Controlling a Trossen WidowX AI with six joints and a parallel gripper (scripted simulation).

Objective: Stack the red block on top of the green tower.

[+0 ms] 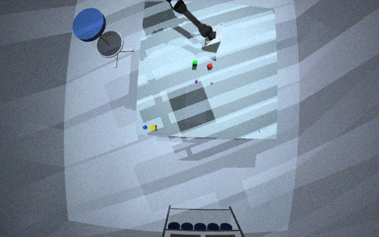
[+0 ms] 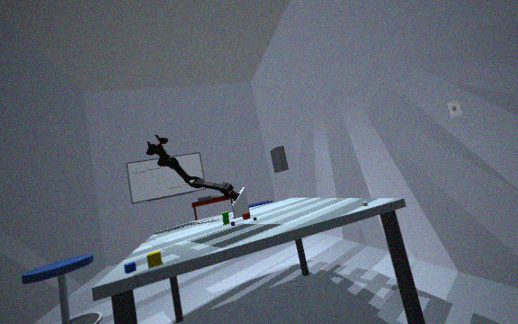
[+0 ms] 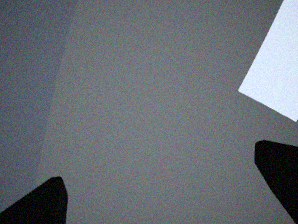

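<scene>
The red block is 710 mm below my gripper tip, 570 mm to the left of it and 320 mm ahead of it. The rest, counted from my gripper tip: blue block: 910 mm ahead, 710 mm below, 40 mm to the left; yellow block: 900 mm ahead, 710 mm below, 120 mm to the left; purple block: 720 mm below, 460 mm to the left, 460 mm ahead.
</scene>
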